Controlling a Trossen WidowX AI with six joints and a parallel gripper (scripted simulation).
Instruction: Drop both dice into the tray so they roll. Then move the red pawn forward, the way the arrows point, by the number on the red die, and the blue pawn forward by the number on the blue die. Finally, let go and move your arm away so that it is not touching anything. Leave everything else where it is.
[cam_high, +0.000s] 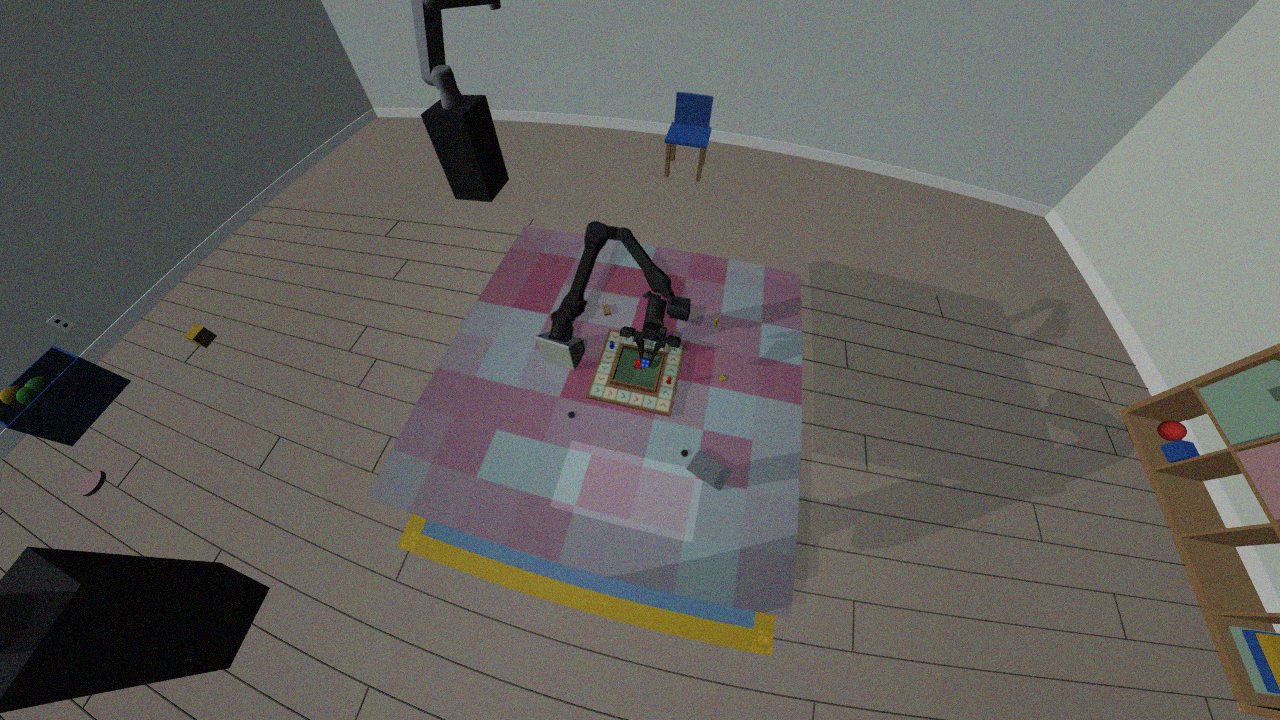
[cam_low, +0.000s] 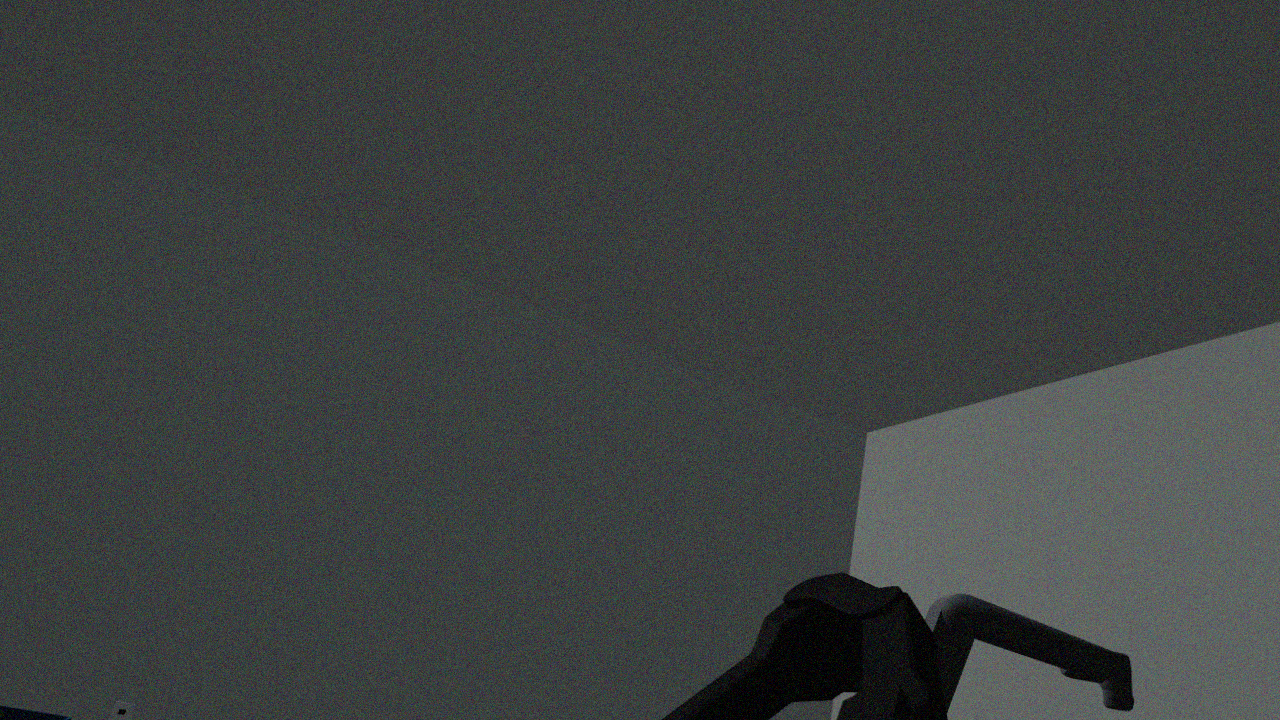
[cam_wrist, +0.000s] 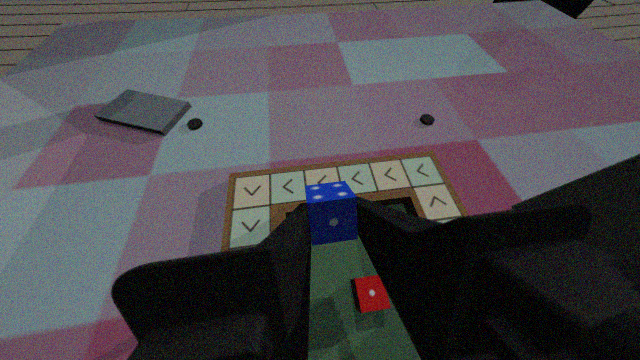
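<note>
Now: gripper tip right at the blue die. Also, from my gripper tip: blue pawn: 14 cm behind, 11 cm to the left, 9 cm below; then red pawn: 9 cm below, 8 cm ahead, 1 cm to the left; then green tray: 11 cm below, 4 cm to the left, 3 cm behind.
</note>
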